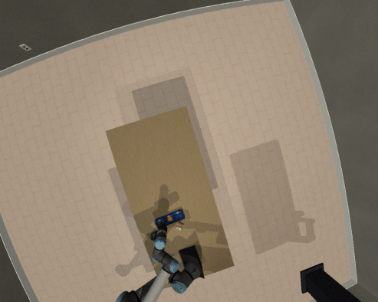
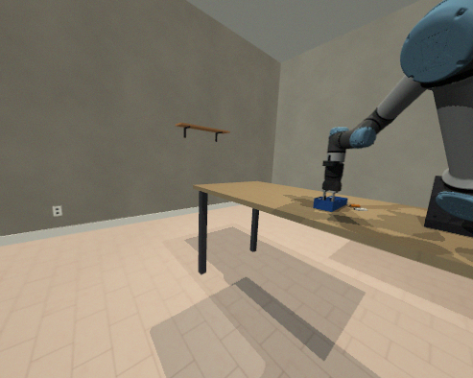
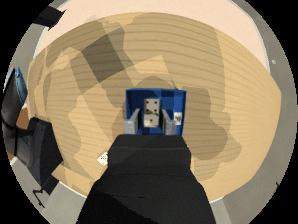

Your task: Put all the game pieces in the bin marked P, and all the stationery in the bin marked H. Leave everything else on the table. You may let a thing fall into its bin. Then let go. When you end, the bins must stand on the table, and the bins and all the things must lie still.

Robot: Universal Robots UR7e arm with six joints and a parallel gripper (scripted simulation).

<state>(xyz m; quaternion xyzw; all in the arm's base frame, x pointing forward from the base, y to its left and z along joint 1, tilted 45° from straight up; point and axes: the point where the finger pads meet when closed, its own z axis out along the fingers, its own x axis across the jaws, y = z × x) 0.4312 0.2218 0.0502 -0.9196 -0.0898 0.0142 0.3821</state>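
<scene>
Now: hand 6 cm past the orange stick, 17 cm to the left of it and 3 cm above it. The rest, counted from my hand: orange block (3 cm ahead, 8 cm to the right, 2 cm below).
</scene>
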